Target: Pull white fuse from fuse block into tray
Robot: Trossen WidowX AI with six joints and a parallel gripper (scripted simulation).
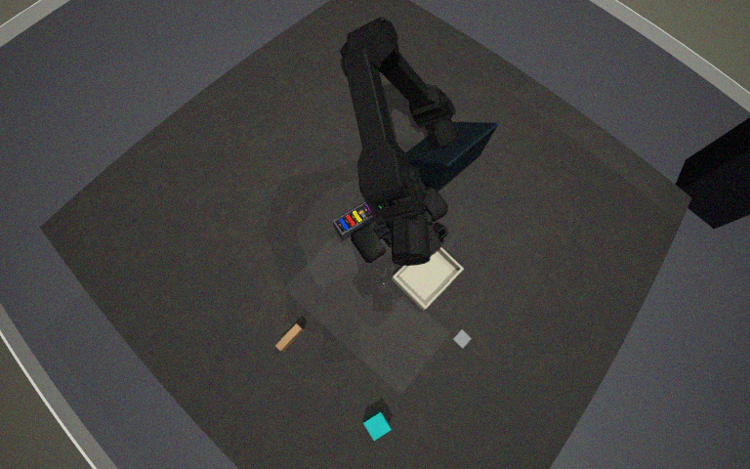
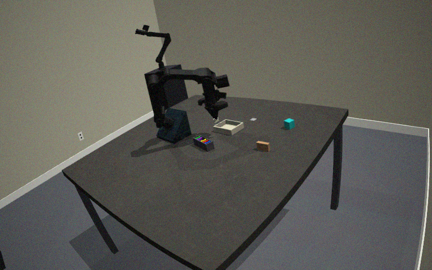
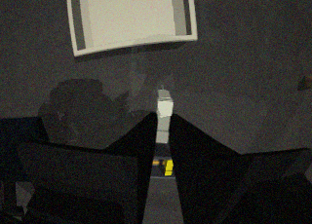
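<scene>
My gripper tip is now 100 mm to the right of the cream tray, 100 mm above it and 10 mm past it. Round my gripper tip: tan block 290 mm ahead, 90 mm below, 40 mm to the right; white fuse 10 mm below; small grey square 250 mm to the left, 100 mm below, 50 mm ahead.
</scene>
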